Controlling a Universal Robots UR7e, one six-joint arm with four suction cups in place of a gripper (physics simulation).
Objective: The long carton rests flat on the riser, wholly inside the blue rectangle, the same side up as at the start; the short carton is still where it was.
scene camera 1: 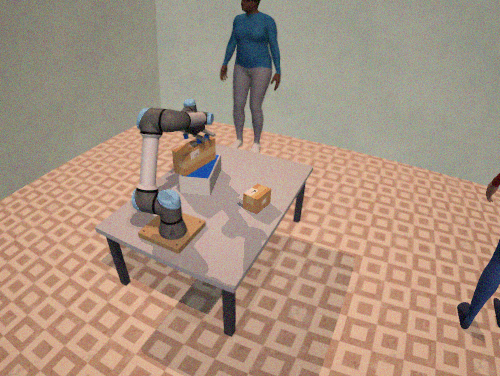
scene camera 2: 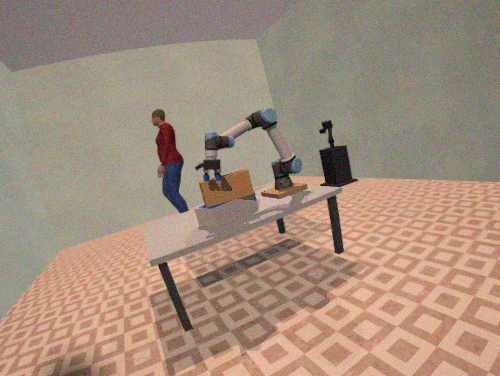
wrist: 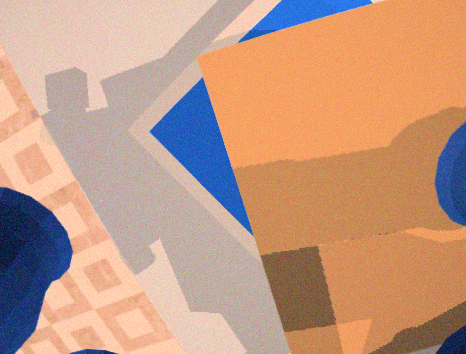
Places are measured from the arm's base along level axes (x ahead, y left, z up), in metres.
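Where they show: end effector, tool point: (scene camera 1: 196, 138) (scene camera 2: 212, 180) (wrist: 269, 294); arm's base, origin of the base link: (scene camera 1: 173, 230) (scene camera 2: 284, 186).
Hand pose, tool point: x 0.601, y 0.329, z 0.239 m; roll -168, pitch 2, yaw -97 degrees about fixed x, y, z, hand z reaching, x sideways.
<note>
Each offset is from my tool point to the top centre of the thing. Level surfaces: height alone.
The long orange-brown carton {dx -0.083, dy -0.051, dz +0.001 m} (scene camera 1: 195, 156) (scene camera 2: 227, 187) (wrist: 325, 110) is upright over the white riser {dx -0.061, dy -0.083, dz -0.153 m} (scene camera 1: 195, 186) (scene camera 2: 225, 215) (wrist: 200, 191), turned relative to it. My suction gripper (scene camera 1: 198, 138) (scene camera 2: 212, 178) is at the carton's top, shut on it. In the wrist view one blue cup (wrist: 452, 175) is over the carton and another cup (wrist: 27, 270) is outside its edge. The blue rectangle {dx -0.061, dy -0.083, dz -0.153 m} (scene camera 1: 205, 170) (wrist: 200, 130) shows beside the carton. The carton's underside is hidden; whether it touches the riser I cannot tell. The short carton {dx -0.098, dy -0.547, dz -0.170 m} (scene camera 1: 256, 199) stands on the table, apart from the riser.
The grey table {dz -0.273 m} (scene camera 1: 270, 162) (scene camera 2: 175, 237) carries the arm's wooden base plate (scene camera 1: 150, 232) (scene camera 2: 272, 193). A person in blue (scene camera 1: 253, 45) stands behind the table, and a person in red (scene camera 2: 169, 145) stands beyond it. A black pedestal (scene camera 2: 336, 165) is at the right.
</note>
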